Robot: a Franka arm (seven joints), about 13 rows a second.
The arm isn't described. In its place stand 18 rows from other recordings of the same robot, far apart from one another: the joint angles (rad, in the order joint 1, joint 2, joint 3, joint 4, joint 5, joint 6, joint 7), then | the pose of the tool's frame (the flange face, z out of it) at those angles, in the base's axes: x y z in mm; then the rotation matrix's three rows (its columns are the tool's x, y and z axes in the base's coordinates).
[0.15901, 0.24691, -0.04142, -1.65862, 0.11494, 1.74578, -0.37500] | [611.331 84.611 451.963], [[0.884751 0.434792 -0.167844], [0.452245 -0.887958 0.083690], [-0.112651 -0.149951 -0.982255]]
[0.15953, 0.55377, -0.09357, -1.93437, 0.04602, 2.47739, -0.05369] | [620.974 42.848 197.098], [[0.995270 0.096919 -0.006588], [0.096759 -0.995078 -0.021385], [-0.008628 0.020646 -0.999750]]
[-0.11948, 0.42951, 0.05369, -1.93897, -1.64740, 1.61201, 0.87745] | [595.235 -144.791 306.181], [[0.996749 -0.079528 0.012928], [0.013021 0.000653 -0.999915], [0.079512 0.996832 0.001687]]
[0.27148, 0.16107, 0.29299, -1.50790, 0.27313, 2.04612, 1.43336] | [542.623 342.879 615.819], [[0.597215 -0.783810 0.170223], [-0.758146 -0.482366 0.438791], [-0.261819 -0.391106 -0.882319]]
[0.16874, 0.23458, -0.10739, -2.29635, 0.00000, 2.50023, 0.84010] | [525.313 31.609 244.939], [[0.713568 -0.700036 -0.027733], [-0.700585 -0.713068 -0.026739], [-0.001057 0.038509 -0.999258]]
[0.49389, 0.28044, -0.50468, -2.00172, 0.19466, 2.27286, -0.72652] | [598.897 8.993 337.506], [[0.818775 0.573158 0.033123], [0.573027 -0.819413 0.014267], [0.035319 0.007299 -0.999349]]
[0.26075, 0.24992, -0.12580, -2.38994, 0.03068, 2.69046, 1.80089] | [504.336 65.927 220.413], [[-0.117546 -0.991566 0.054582], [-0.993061 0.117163 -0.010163], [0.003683 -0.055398 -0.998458]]
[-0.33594, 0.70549, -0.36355, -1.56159, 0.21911, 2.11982, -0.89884] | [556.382 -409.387 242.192], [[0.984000 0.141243 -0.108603], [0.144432 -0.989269 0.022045], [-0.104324 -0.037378 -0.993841]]
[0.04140, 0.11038, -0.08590, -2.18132, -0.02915, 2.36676, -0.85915] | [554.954 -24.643 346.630], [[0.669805 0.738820 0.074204], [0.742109 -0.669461 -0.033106], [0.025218 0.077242 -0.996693]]
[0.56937, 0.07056, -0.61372, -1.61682, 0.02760, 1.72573, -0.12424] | [584.437 -12.519 583.375], [[0.995671 0.077970 0.050590], [0.078843 -0.996767 -0.015489], [0.049219 0.019411 -0.998599]]
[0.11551, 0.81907, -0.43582, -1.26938, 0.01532, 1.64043, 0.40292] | [682.268 -151.263 272.426], [[0.736483 -0.519875 -0.432807], [-0.638346 -0.745842 -0.190353], [-0.223846 0.416473 -0.881160]]
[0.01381, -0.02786, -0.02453, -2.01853, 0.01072, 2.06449, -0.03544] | [553.570 -5.460 469.754], [[0.997062 0.020262 0.073869], [0.019626 -0.999764 0.009330], [0.074041 -0.007853 -0.997224]]
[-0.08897, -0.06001, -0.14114, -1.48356, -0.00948, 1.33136, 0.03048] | [494.800 -119.971 676.358], [[0.961740 -0.258618 -0.090406], [-0.257846 -0.965972 0.020324], [-0.092586 0.003765 -0.995698]]
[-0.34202, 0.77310, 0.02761, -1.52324, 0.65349, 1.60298, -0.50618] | [623.550 -138.495 187.363], [[0.938533 -0.201408 -0.280341], [0.081320 -0.660271 0.746612], [-0.335474 -0.723517 -0.603308]]
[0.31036, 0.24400, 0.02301, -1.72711, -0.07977, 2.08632, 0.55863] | [608.266 205.296 450.026], [[0.973143 -0.189589 0.130572], [-0.188281 -0.981860 -0.022406], [0.132451 -0.002780 -0.991186]]
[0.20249, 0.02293, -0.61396, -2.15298, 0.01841, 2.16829, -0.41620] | [495.015 -214.323 391.018], [[0.999982 -0.005555 -0.002270], [-0.005548 -0.999980 0.003184], [-0.002288 -0.003172 -0.999992]]
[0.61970, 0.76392, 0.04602, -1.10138, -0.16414, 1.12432, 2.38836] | [539.861 385.166 334.643], [[-0.012955 -0.889058 -0.457612], [-0.818116 0.272553 -0.506360], [0.574907 0.367820 -0.730884]]
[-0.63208, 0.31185, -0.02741, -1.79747, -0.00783, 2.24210, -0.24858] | [513.438 -396.680 387.992], [[0.913264 -0.395898 0.095983], [-0.387830 -0.917078 -0.092497], [0.124644 0.047249 -0.991076]]
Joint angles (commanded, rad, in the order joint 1, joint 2, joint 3, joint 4, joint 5, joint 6, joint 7), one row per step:
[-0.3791, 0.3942, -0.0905, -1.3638, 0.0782, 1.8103, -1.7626]
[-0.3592, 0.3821, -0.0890, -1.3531, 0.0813, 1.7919, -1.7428]
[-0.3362, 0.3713, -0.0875, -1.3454, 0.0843, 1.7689, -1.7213]
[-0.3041, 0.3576, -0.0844, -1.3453, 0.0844, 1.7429, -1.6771]
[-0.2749, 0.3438, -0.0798, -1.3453, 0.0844, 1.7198, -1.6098]
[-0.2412, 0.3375, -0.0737, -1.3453, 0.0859, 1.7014, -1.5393]
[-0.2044, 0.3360, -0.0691, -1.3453, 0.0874, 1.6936, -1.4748]
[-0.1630, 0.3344, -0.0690, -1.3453, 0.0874, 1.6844, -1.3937]
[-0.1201, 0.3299, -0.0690, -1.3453, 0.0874, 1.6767, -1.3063]
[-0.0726, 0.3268, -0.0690, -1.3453, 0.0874, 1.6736, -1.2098]
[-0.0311, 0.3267, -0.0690, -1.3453, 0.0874, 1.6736, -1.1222]
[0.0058, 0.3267, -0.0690, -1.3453, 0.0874, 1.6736, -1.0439]
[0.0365, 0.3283, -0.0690, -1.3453, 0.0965, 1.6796, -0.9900]
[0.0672, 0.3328, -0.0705, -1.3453, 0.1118, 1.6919, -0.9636]
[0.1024, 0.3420, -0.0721, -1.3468, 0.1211, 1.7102, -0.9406]
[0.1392, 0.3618, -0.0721, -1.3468, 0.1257, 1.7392, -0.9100]
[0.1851, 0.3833, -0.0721, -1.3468, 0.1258, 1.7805, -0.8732]
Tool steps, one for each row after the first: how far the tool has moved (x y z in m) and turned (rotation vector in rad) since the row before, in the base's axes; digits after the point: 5 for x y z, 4 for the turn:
[0.00349, 0.01474, 0.01170, 0.0039, -0.0057, 0.0022]
[0.00334, 0.01696, 0.00889, 0.0077, 0.0026, 0.0039]
[0.00381, 0.02373, 0.00681, 0.0100, 0.0116, -0.0077]
[0.00271, 0.02256, 0.00704, 0.0097, 0.0103, -0.0324]
[0.00493, 0.02577, 0.00245, 0.0110, 0.0135, -0.0300]
[0.00618, 0.02646, 0.00026, 0.0071, 0.0088, -0.0229]
[0.00498, 0.02708, 0.00024, 0.0041, 0.0121, -0.0388]
[0.00355, 0.02817, 0.00229, 0.0025, 0.0085, -0.0438]
[0.00345, 0.03110, 0.00177, 0.0015, 0.0061, -0.0486]
[0.00263, 0.02718, 0.00007, 0.0009, 0.0055, -0.0459]
[0.00141, 0.02424, 0.00000, 0.0006, 0.0050, -0.0412]
[0.00150, 0.02103, -0.00046, 0.0091, -0.0011, -0.0244]
[0.00211, 0.02083, -0.00174, 0.0145, -0.0059, 0.0004]
[0.00277, 0.02331, -0.00508, 0.0084, -0.0053, 0.0080]
[0.00500, 0.02528, -0.01056, 0.0039, -0.0059, 0.0029]
[0.00457, 0.03143, -0.01073, 0.0010, -0.0160, 0.0052]

